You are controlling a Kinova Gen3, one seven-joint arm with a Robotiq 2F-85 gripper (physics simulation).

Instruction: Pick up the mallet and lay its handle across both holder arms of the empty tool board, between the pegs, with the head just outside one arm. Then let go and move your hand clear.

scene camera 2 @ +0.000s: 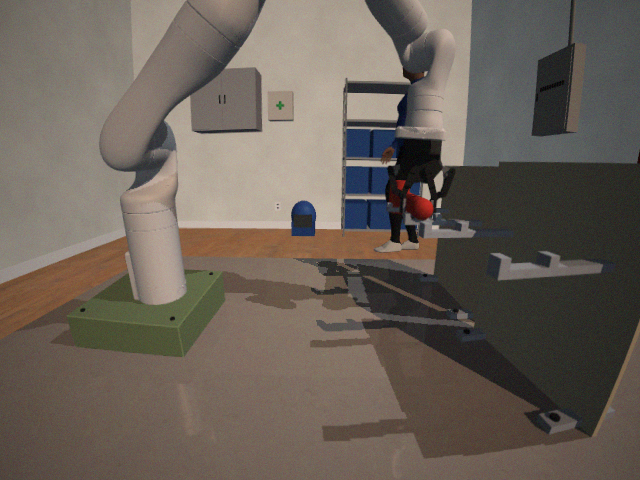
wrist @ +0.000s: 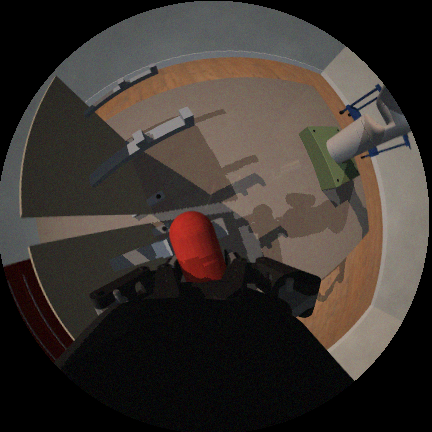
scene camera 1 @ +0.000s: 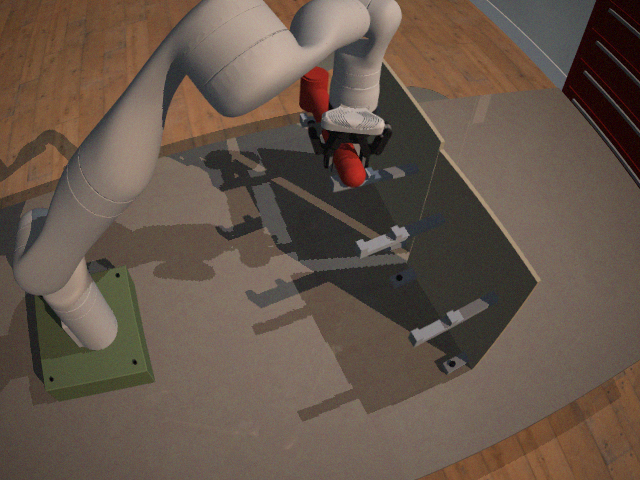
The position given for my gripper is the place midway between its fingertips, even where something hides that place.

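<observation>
There is a dark tool board (scene camera 1: 476, 277) here, and the wrist view shows the dark tool board too (wrist: 74, 163). A red mallet (scene camera 1: 314, 98) is in the scene as well; I see the red mallet again in scene camera 2 (scene camera 2: 420, 208) and in the wrist view (wrist: 191, 233). It is my gripper (scene camera 2: 416, 216) that grips the red mallet, and my gripper appears in scene camera 1 (scene camera 1: 345, 168) and in the wrist view (wrist: 203, 259) too.
</observation>
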